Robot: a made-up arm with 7 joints. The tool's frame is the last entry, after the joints.
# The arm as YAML. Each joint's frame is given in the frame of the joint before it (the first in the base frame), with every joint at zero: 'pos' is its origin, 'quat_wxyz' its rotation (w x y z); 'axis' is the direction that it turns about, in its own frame. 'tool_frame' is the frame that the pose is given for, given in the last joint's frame.
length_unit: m
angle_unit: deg
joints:
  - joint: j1
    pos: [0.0, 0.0, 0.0]
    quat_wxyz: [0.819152, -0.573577, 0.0, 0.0]
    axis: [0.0, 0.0, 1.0]
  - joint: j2
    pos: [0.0, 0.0, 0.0]
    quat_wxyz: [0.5, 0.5, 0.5, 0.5]
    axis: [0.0, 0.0, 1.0]
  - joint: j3
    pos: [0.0, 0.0, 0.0]
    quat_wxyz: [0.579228, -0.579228, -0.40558, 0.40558]
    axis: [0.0, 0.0, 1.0]
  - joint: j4
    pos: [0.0, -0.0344, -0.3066]
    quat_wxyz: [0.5, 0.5, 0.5, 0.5]
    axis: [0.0, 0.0, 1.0]
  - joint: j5
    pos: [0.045, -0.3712, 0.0]
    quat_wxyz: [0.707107, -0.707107, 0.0, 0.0]
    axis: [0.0, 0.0, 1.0]
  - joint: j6
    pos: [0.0, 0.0, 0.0]
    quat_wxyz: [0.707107, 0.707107, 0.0, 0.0]
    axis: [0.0, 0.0, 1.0]
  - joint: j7
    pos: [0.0, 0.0, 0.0]
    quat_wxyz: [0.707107, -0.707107, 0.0, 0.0]
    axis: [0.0, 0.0, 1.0]
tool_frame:
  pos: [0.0, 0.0, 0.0]
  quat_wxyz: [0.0, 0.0, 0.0, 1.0]
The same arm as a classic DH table. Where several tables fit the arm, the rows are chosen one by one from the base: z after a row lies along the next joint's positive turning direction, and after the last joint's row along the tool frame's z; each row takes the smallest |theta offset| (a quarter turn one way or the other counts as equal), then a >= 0, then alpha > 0; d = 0 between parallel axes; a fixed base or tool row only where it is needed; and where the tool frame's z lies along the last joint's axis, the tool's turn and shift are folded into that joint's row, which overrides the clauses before.
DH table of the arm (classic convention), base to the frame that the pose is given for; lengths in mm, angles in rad. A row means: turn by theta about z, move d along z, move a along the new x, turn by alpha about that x. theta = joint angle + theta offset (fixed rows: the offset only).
base (fixed): a 0; alpha -1.2218; d 0; theta_offset 0
j1: a 0; alpha 1.5708; d 0; theta_offset 1.5708
j2: a 0; alpha -1.5708; d 0; theta_offset 1.2218
j3: a 34.4; alpha -1.5708; d -306.6; theta_offset -1.5708
j4: a -45; alpha 1.5708; d 0; theta_offset 0
j5: a 0; alpha -1.5708; d -371.2; theta_offset 0
j6: a 0; alpha 1.5708; d 0; theta_offset 0
j7: a 0; alpha 0; d 0; theta_offset 0

